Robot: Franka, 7 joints.
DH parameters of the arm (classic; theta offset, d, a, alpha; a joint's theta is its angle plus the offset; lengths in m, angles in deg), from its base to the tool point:
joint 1: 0 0.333 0 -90
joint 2: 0 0 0 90
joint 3: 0 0.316 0.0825 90
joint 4: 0 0 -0.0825 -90
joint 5: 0 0.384 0 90
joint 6: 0 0 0.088 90
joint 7: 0 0.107 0 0
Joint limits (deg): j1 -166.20..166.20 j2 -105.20..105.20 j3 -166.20..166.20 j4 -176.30..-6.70 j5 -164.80..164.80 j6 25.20..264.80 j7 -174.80..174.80
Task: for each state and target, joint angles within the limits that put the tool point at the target. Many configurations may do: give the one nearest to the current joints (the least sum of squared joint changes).
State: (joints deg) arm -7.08 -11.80 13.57 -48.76 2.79 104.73 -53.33
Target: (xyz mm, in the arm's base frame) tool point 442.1 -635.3 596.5
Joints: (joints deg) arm -50.38 38.55 -8.44 -48.74 0.73 122.92 -53.33
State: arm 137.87 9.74 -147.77 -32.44 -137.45 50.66 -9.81
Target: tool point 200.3 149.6 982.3
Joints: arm 148.24 15.78 -121.96 -67.94 -129.92 33.32 -9.81
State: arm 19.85 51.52 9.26 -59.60 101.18 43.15 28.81
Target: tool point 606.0 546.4 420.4
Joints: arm 31.44 63.60 11.26 -41.59 116.33 92.13 28.81
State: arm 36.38 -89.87 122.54 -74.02 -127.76 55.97 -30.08
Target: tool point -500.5 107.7 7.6
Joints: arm 40.18 -99.50 138.12 -104.95 -117.13 42.02 -30.08
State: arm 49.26 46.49 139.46 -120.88 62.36 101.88 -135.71
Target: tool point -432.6 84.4 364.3
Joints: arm 40.94 16.90 120.22 -141.44 59.37 111.70 -135.71
